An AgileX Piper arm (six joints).
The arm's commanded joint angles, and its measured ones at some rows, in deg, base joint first. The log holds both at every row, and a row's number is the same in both.
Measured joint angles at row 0:
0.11 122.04 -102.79 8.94 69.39 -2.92
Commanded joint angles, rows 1 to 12:
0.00 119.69 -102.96 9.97 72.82 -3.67
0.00 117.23 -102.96 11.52 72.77 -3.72
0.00 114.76 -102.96 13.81 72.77 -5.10
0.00 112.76 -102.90 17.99 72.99 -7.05
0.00 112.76 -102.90 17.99 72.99 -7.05
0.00 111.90 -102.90 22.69 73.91 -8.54
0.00 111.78 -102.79 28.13 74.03 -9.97
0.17 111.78 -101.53 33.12 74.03 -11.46
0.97 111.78 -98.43 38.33 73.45 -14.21
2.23 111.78 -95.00 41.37 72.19 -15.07
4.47 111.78 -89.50 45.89 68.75 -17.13
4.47 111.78 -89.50 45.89 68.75 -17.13
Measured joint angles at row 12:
2.41 112.07 -93.79 40.62 69.39 -14.32
